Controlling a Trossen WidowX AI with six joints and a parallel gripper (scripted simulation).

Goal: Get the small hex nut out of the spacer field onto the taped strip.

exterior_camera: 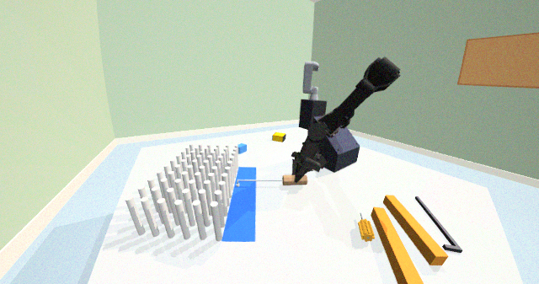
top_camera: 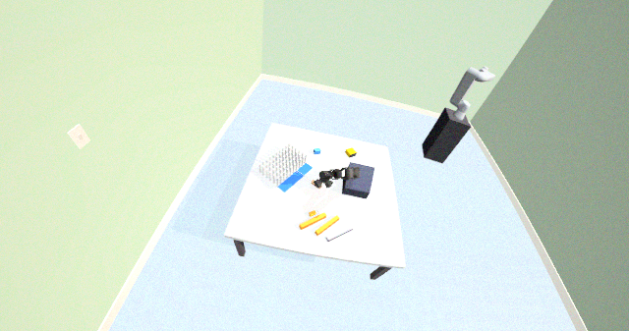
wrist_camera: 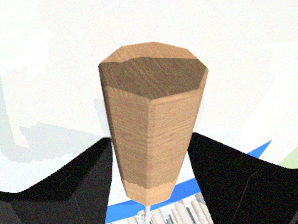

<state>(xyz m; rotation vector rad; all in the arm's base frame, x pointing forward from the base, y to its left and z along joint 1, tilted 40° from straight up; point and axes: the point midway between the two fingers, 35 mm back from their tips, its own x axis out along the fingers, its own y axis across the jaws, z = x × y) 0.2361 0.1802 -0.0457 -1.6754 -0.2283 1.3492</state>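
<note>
Now: the blue block 90 mm ahead of my gripper tip and 390 mm to the right of it. Round my gripper tip: blue taped strip (180 mm ahead, 30 mm to the right, 20 mm below); then yellow brush-like tool (50 mm behind, 270 mm to the left, 10 mm below); then hex nut (190 mm ahead, 80 mm to the right, 20 mm below).
</note>
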